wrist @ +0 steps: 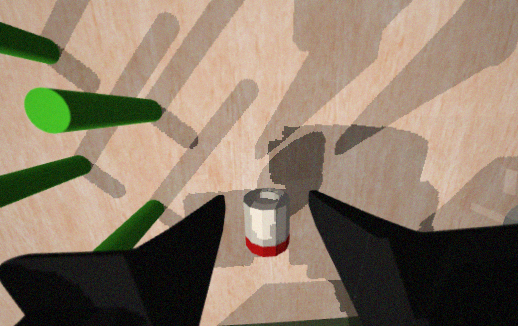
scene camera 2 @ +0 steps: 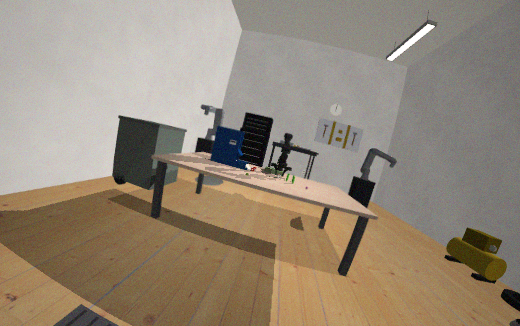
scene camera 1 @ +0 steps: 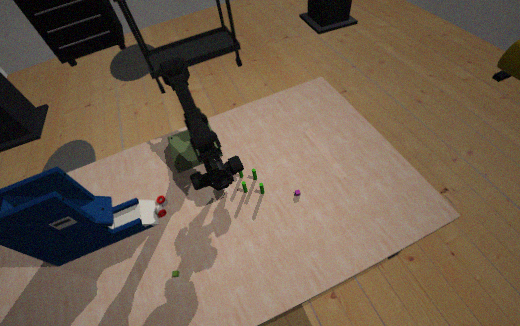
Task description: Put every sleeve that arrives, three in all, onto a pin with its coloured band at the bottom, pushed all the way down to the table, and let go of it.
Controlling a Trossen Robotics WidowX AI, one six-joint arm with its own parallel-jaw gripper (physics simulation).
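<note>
A white sleeve (wrist: 262,224) with a red band lies on its side on the table, its plain open end toward the top of the wrist view and its band toward the bottom. My gripper (wrist: 267,199) (scene camera 1: 220,185) is open, one finger on each side of the sleeve, with gaps; it hides the sleeve in scene camera 1. Green pins (wrist: 115,110) (scene camera 1: 261,188) (scene camera 2: 293,179) stand upright to the left in the wrist view, with no sleeve seen on them. Two red rings, an upper ring (scene camera 1: 160,199) and a lower ring (scene camera 1: 161,213), look like sleeve ends at the chute mouth.
The blue chute housing (scene camera 1: 55,225) (scene camera 2: 228,145) stands on the table (scene camera 1: 350,200) (scene camera 2: 320,195), its white ramp facing the arm. A green base plate (scene camera 1: 181,150) lies under the arm. A magenta cube (scene camera 1: 297,192) lies beyond the pins and a small green cube (scene camera 1: 175,274) nearer the front.
</note>
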